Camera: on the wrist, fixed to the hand. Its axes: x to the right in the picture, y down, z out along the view.
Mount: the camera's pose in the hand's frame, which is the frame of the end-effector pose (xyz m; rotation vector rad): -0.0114 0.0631 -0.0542 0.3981 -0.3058 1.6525
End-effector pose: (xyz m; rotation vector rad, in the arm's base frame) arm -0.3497 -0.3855 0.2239 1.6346 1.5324 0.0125
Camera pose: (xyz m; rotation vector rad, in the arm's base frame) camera -0.3311 -0.3554 0.3001 2.5946 -0.3691 0.3372
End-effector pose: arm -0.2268 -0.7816 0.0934 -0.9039 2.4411 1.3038
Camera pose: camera -0.2522 -0.7948 0.1723 -1.4495 -2.4725 -0.8008
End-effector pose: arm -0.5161 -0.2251 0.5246 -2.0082 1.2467 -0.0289
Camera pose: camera -0.5910 -0.2629 0.5289 -0.2240 2.0593 0.7113
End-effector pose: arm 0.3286 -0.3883 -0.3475 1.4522 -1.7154 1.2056
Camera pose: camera 0.2641 -0.3347 -0.3512 0.0057 2.0332 -1.4315
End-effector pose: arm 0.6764 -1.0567 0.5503 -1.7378 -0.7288 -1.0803
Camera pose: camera 0.7051 -1.1313 0.5246 -1.4517 0.4046 0.4449
